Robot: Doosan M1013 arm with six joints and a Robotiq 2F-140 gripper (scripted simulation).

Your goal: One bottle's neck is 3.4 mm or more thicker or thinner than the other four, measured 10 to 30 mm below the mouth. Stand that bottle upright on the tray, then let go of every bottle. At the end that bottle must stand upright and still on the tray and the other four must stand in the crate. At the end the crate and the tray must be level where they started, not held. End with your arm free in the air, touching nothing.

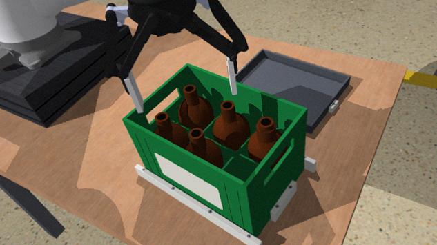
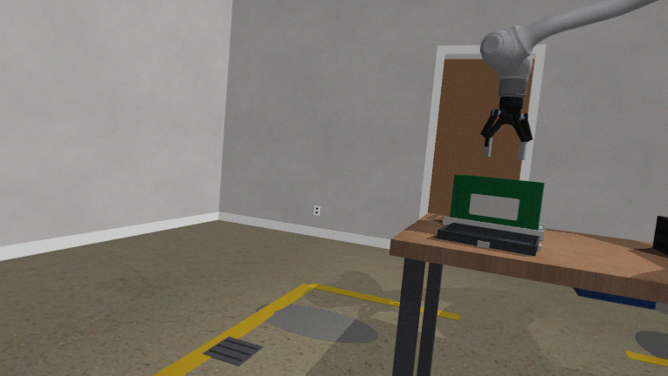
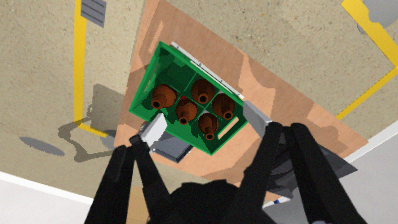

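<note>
My gripper is now 10 mm short of the crate, 40 mm to the right of it and 170 mm above it. From my hand the other things lie so: grey tray (40 mm ahead, 320 mm to the left, 250 mm below).
</note>
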